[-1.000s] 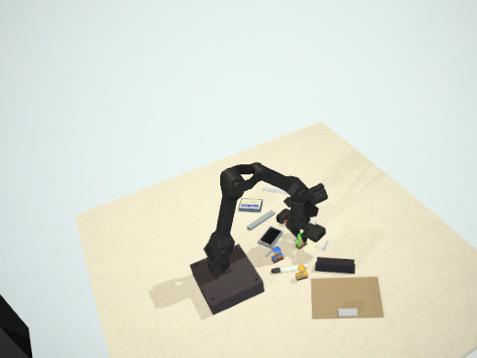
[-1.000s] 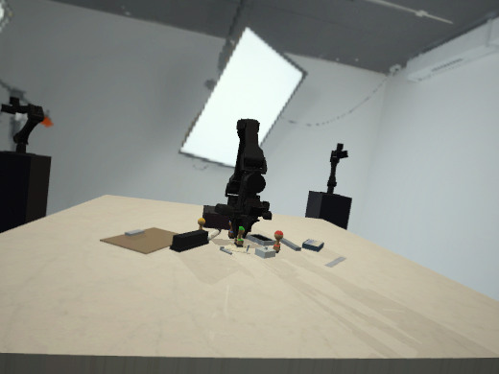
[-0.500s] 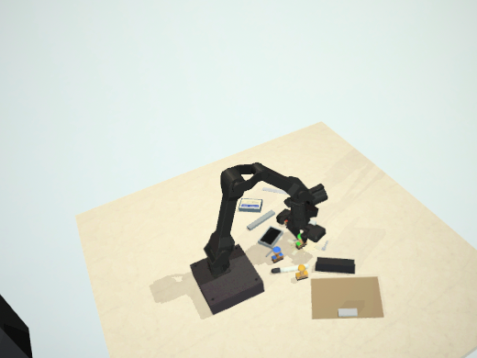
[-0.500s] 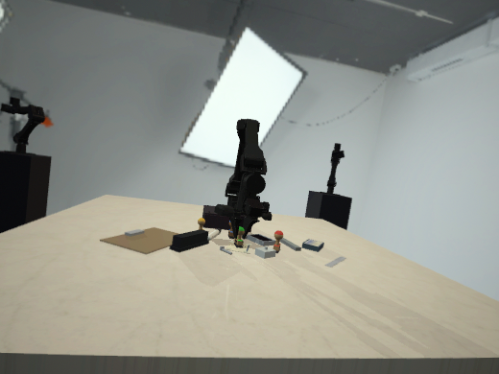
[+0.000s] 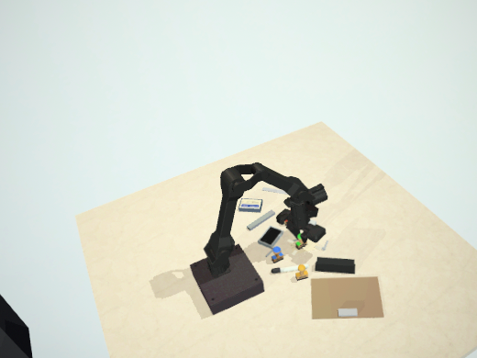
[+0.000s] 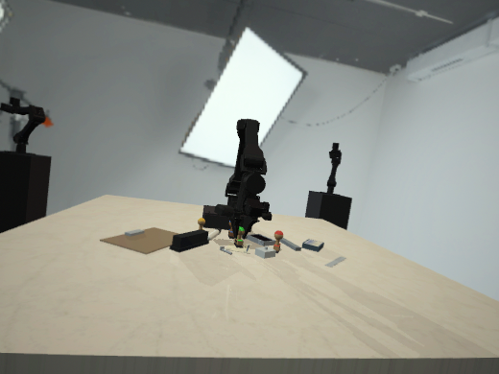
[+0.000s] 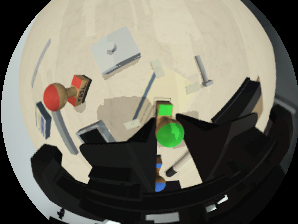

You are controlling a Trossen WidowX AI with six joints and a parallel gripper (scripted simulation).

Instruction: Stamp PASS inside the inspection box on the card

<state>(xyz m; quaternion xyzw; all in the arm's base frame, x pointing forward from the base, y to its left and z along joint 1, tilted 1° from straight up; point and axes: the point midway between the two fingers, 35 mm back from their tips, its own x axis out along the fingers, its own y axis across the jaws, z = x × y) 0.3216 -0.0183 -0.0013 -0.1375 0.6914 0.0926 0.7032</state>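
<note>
Right now the green-knobbed stamp is 10 mm below my gripper tip. Also, from my gripper tip: blue-knobbed stamp (110 mm behind, 10 mm to the right, 10 mm below); then pale card (10 mm ahead, 30 mm below); then red-knobbed stamp (20 mm ahead, 120 mm to the left, 10 mm below).
</note>
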